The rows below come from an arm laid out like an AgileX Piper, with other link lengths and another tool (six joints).
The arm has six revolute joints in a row. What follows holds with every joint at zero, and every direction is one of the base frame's. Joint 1 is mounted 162.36 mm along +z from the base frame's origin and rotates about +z. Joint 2 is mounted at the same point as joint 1 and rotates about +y. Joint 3 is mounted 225.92 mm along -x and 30.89 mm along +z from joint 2 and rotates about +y. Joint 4 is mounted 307.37 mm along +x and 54.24 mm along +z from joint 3 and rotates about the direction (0.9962, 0, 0.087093). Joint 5 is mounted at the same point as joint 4 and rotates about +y. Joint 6 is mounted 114.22 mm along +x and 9.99 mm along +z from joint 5 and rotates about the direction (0.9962, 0, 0.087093). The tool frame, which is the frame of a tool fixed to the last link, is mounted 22.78 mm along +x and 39.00 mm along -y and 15.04 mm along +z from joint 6; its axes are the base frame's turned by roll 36.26, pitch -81.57 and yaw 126.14 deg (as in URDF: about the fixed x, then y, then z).
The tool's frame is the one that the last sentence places.
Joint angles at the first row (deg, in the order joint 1, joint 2, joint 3, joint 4, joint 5, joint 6):
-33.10, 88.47, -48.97, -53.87, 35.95, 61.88
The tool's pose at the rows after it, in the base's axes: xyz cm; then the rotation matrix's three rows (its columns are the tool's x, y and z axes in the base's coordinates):
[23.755 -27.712 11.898], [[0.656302 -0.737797 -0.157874], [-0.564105 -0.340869 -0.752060], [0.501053 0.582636 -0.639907]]
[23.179 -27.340 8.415], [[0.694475 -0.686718 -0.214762], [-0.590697 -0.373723 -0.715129], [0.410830 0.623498 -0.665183]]
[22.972 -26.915 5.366], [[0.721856 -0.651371 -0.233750], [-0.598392 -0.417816 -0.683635], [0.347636 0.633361 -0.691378]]
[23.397 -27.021 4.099], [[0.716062 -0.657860 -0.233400], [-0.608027 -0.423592 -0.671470], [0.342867 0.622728 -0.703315]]
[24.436 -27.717 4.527], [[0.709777 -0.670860 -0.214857], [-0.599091 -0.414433 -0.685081], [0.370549 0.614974 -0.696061]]
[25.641 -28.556 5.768], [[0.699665 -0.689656 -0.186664], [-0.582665 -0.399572 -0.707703], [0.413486 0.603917 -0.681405]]
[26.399 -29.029 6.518], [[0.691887 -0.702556 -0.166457], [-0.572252 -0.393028 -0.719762], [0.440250 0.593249 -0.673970]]
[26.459 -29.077 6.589], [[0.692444 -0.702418 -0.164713], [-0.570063 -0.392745 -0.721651], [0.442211 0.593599 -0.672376]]
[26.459 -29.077 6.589], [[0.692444 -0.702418 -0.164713], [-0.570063 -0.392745 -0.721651], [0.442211 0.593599 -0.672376]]
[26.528 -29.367 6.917], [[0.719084 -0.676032 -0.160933], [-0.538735 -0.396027 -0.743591], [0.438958 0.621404 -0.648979]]
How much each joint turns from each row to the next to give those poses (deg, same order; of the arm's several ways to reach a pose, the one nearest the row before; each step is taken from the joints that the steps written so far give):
0.00, 5.08, 0.00, 0.27, 0.57, -0.14
0.00, 5.63, 0.11, 0.15, 0.11, -0.11
0.00, 4.99, -0.10, 0.00, -1.81, 0.00
0.00, 3.10, -1.50, -0.37, -1.25, 1.48
0.00, 1.13, -2.45, -0.71, -0.22, 0.57
0.00, -0.01, -2.52, -0.74, 0.00, 0.25
0.00, 0.00, -1.53, -0.28, -0.24, 0.08
0.00, 0.00, -0.11, -0.13, 0.00, 0.01
0.00, 0.00, 0.00, 0.00, 0.00, 0.00
0.00, 0.00, 0.00, -2.40, 0.53, -0.22

